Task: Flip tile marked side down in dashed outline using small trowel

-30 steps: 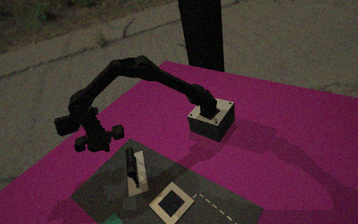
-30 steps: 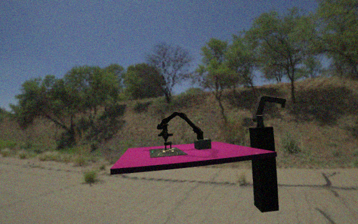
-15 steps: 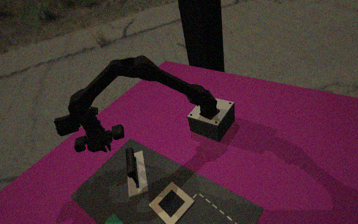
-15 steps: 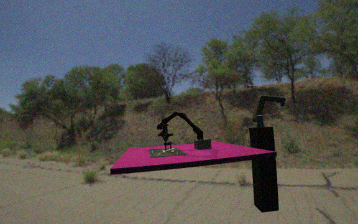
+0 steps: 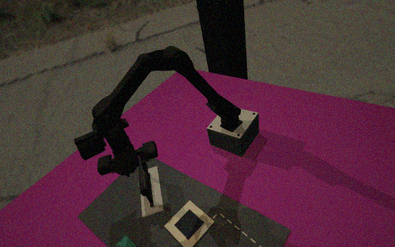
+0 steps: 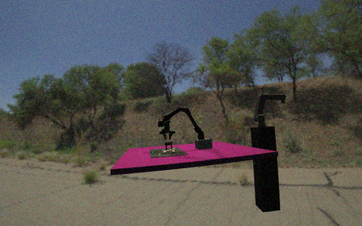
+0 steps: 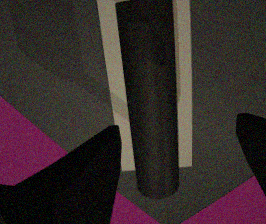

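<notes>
The dark trowel is 2 cm to the left of my gripper tip and 7 cm below it. Round my gripper tip: dark grey mat 1 cm ahead, 16 cm to the left, 13 cm below; then tile 2 cm behind, 22 cm to the left, 11 cm below; then teal patch 15 cm ahead, 17 cm to the left, 11 cm below.
</notes>
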